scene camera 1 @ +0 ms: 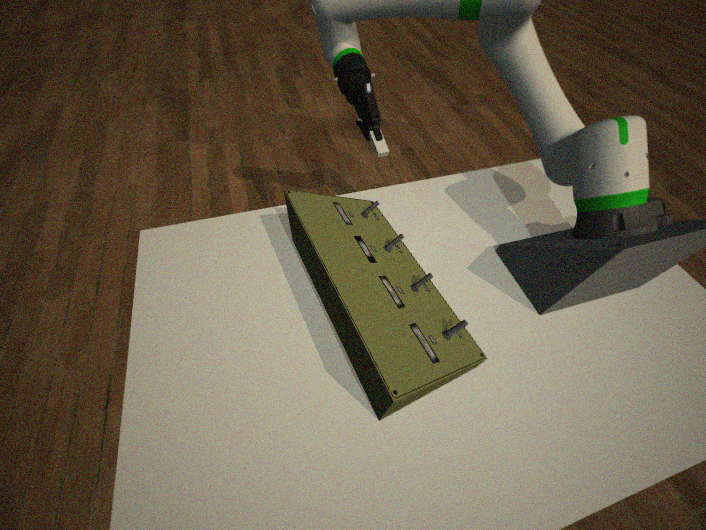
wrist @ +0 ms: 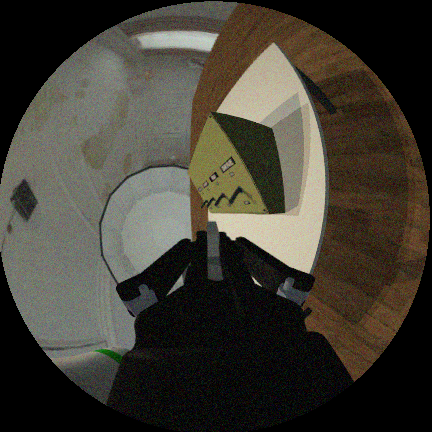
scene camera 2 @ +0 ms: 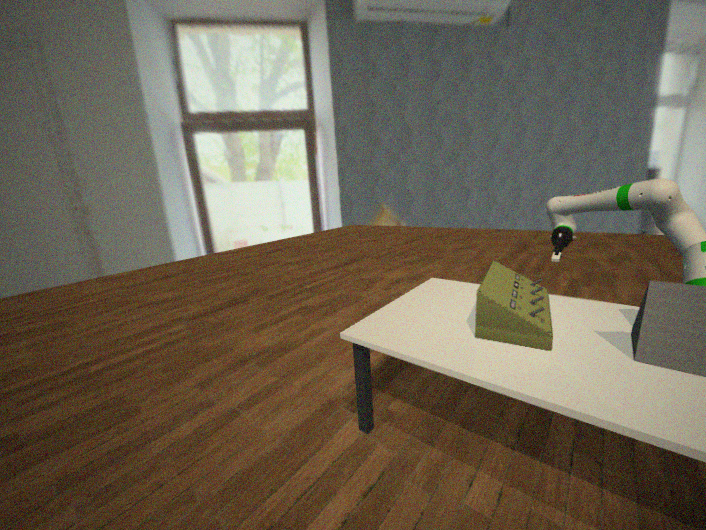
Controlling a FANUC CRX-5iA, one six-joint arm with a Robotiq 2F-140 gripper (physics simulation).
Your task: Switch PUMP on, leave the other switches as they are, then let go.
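The olive switch panel stands on the white table. Its labels are too blurred to read. Four levers rise along its lower edge. The PUMP lever is the third from the far end in scene camera 1. It leans like the VALVE lever, FAN lever and DRIVE lever, toward the lower edge, away from the labels. My gripper is shut and empty, in the air beyond the panel's far end, apart from all levers.
The white table bears the panel and the arm's dark wedge-shaped pedestal, which stands to the right of the panel. The arm reaches over from there. Wooden floor surrounds the table.
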